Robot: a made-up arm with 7 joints.
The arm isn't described. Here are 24 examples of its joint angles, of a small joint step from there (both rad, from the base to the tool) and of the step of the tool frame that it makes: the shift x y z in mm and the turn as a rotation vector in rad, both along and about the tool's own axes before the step.
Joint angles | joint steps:
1: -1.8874 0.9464 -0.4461 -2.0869 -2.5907 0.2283 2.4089 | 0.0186 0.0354 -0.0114 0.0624 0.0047 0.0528 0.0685
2: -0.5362 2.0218 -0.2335 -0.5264 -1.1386 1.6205 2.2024 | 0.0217 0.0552 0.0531 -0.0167 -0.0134 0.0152 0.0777
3: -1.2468 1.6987 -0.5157 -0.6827 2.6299 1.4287 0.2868 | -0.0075 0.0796 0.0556 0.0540 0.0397 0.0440 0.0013
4: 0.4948 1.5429 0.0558 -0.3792 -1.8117 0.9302 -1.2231 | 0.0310 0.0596 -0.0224 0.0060 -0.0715 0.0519 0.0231
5: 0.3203 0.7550 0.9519 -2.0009 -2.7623 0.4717 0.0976 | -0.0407 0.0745 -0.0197 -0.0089 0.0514 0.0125 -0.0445
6: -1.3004 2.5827 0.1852 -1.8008 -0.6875 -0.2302 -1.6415 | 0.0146 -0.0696 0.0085 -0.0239 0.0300 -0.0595 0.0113
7: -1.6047 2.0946 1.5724 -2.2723 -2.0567 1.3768 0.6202 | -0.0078 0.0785 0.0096 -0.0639 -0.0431 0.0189 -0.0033
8: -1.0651 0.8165 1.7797 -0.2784 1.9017 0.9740 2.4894 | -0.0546 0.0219 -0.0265 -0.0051 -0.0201 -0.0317 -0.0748
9: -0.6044 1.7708 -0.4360 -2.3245 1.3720 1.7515 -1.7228 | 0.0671 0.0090 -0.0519 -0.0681 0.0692 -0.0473 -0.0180
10: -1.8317 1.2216 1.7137 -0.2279 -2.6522 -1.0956 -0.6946 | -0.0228 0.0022 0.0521 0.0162 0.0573 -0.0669 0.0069
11: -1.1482 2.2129 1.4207 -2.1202 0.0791 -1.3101 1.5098 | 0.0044 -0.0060 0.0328 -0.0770 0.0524 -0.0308 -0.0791
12: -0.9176 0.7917 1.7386 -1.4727 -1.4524 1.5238 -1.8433 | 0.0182 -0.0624 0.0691 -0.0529 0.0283 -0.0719 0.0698
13: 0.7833 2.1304 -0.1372 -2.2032 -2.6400 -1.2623 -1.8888 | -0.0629 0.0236 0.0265 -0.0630 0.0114 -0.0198 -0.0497
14: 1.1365 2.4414 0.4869 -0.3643 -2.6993 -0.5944 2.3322 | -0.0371 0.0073 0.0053 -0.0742 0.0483 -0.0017 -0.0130
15: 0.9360 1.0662 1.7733 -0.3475 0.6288 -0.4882 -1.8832 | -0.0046 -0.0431 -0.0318 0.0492 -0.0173 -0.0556 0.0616
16: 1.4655 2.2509 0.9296 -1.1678 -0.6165 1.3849 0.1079 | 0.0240 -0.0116 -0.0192 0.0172 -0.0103 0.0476 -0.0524
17: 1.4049 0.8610 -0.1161 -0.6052 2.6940 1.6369 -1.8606 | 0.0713 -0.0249 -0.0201 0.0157 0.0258 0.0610 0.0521
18: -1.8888 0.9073 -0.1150 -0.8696 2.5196 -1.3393 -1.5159 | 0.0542 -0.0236 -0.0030 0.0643 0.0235 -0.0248 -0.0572
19: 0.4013 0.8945 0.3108 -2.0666 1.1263 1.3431 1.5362 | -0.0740 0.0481 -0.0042 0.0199 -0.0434 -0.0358 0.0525
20: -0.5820 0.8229 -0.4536 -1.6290 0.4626 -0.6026 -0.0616 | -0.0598 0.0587 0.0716 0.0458 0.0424 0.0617 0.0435
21: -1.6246 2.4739 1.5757 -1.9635 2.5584 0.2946 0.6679 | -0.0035 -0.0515 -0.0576 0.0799 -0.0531 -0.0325 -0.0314
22: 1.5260 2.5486 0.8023 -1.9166 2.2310 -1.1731 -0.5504 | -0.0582 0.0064 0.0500 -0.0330 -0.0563 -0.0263 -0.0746
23: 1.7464 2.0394 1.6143 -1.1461 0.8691 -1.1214 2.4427 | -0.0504 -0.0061 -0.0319 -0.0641 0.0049 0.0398 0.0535
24: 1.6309 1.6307 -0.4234 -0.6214 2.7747 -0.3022 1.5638 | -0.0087 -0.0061 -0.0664 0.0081 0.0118 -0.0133 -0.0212
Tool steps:
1: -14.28 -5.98 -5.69 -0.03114 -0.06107 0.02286
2: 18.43 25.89 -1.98 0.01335 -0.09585 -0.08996
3: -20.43 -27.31 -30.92 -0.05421 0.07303 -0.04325
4: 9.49 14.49 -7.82 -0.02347 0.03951 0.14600
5: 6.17 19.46 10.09 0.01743 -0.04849 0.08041
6: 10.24 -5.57 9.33 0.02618 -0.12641 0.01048
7: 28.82 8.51 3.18 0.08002 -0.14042 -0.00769
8: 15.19 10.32 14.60 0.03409 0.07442 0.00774
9: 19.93 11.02 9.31 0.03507 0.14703 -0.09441
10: 4.89 4.28 -4.50 0.10954 -0.10733 -0.02243
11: 7.51 12.11 5.64 -0.06551 0.12486 -0.01355
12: 15.22 22.93 -8.59 -0.01404 -0.06766 -0.02703
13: 1.51 -21.53 -2.88 -0.00492 0.07080 -0.05688
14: -3.65 -6.59 6.67 0.00572 -0.02287 -0.09068
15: -11.52 -1.13 -27.21 -0.02559 0.00632 0.01508
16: -2.47 0.10 -13.07 0.03881 0.07464 0.07104
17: -29.39 1.88 -21.43 -0.05477 -0.11188 -0.05613
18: -23.93 13.33 17.05 0.12751 0.08828 0.08435
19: -2.29 -0.51 -18.35 -0.06674 0.05369 -0.06148
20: 10.64 -4.14 41.09 0.06705 0.00357 0.04551
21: 10.91 -21.40 8.17 0.04747 0.07486 -0.14301
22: 23.84 12.16 -1.94 -0.03351 0.12480 -0.10775
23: -2.62 12.70 -1.39 -0.02732 -0.08067 -0.01468
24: 9.31 -5.43 5.10 0.01814 0.06561 -0.00095
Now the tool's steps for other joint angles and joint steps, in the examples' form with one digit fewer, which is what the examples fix.
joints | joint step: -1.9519 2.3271 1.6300 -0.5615 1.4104 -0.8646 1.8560 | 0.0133 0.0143 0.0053 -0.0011 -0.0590 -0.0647 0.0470
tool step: -5.3 -5.2 3.6 -0.0470 -0.0324 0.0637
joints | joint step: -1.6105 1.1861 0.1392 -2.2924 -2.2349 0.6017 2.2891 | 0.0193 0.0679 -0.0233 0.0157 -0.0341 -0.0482 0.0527
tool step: -1.7 -1.9 4.1 -0.1285 0.0101 0.0343
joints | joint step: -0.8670 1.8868 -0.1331 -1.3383 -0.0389 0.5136 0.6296 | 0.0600 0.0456 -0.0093 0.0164 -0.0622 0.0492 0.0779
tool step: -4.5 1.4 3.4 0.0648 0.0193 0.0594
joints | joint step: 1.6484 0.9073 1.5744 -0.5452 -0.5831 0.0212 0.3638 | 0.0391 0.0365 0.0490 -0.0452 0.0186 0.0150 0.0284
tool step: 20.7 -8.6 18.1 0.0451 -0.0482 -0.0774
